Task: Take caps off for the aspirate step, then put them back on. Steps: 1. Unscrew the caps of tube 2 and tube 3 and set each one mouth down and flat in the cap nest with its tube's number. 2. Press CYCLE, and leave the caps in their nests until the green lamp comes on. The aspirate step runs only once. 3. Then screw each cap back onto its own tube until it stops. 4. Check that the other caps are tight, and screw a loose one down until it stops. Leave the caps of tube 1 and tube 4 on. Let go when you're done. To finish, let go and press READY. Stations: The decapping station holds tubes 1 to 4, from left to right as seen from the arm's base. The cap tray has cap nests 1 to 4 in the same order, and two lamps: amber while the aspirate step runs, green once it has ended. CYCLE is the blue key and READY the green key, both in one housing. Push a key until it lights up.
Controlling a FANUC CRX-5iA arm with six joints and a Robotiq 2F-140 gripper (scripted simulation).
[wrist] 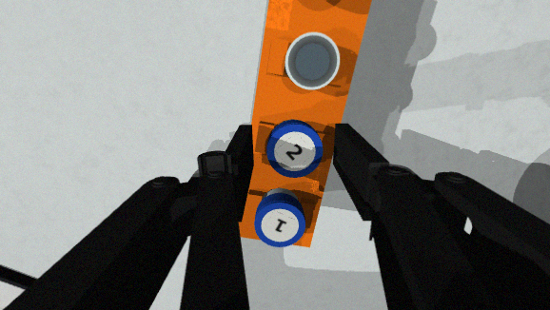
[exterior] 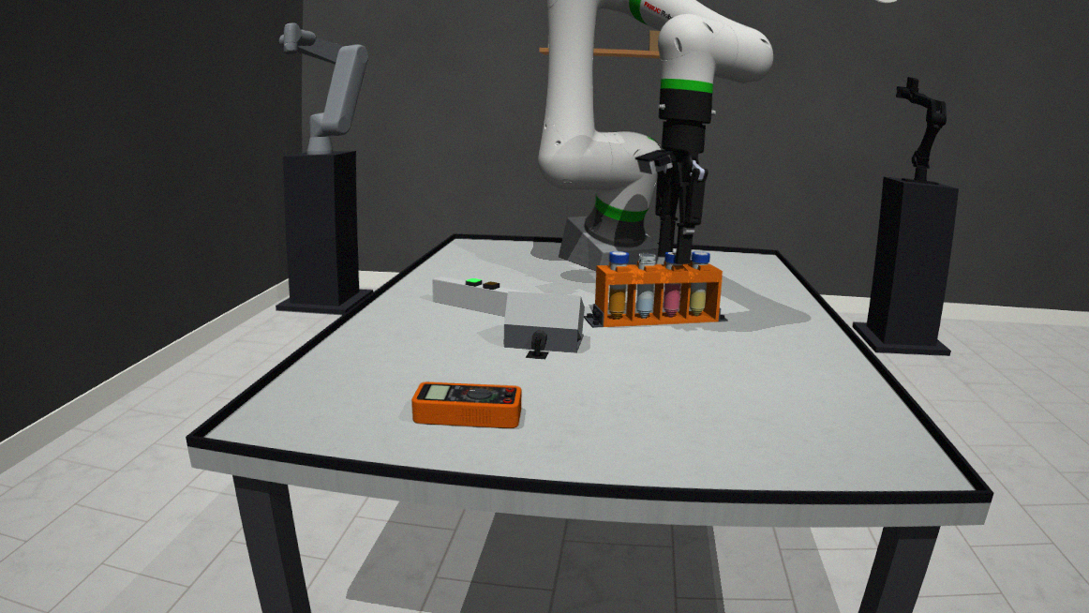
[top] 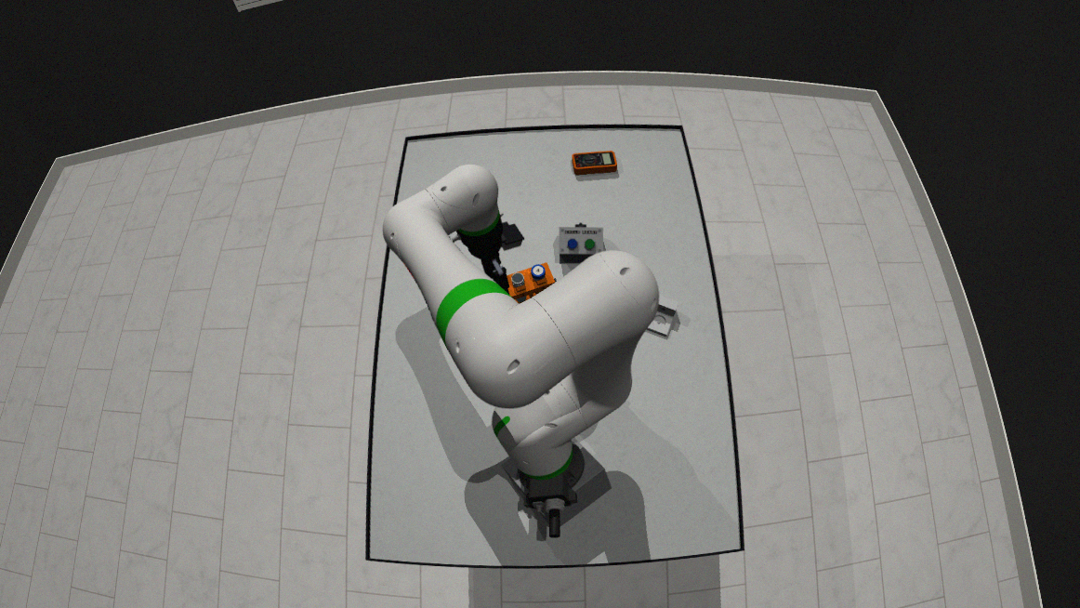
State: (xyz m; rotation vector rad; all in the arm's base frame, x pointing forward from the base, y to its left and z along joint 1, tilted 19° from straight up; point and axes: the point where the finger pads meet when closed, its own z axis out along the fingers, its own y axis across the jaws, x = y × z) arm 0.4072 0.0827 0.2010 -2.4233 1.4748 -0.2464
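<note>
Right now the cap 2 is 3 cm below my hand. The rest, counted from my hand: blue key: 19 cm to the right, 14 cm ahead, 7 cm below; cap 1: 5 cm to the left, 3 cm below, 2 cm behind; cap 4: 10 cm to the right, 3 cm ahead, 2 cm below.
</note>
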